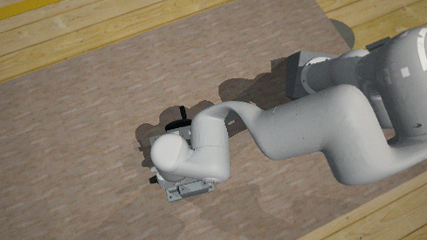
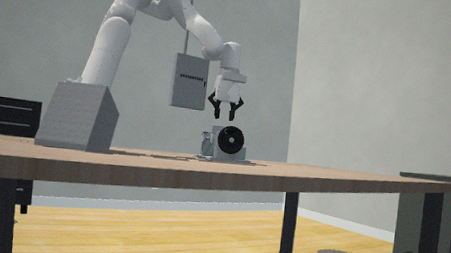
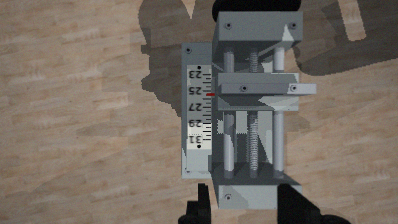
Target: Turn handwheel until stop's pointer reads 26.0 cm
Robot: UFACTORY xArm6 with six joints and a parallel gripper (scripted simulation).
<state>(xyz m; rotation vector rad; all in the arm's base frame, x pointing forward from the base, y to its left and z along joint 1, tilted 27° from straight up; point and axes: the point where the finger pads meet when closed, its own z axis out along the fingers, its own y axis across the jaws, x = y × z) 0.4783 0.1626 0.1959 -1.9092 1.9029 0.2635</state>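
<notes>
Right now the handwheel is 40 mm behind my hand, 200 mm to the right of it and 80 mm below it. From my hand the other things lie so: stop carriage (20 mm behind, 90 mm to the right, 80 mm below).
</notes>
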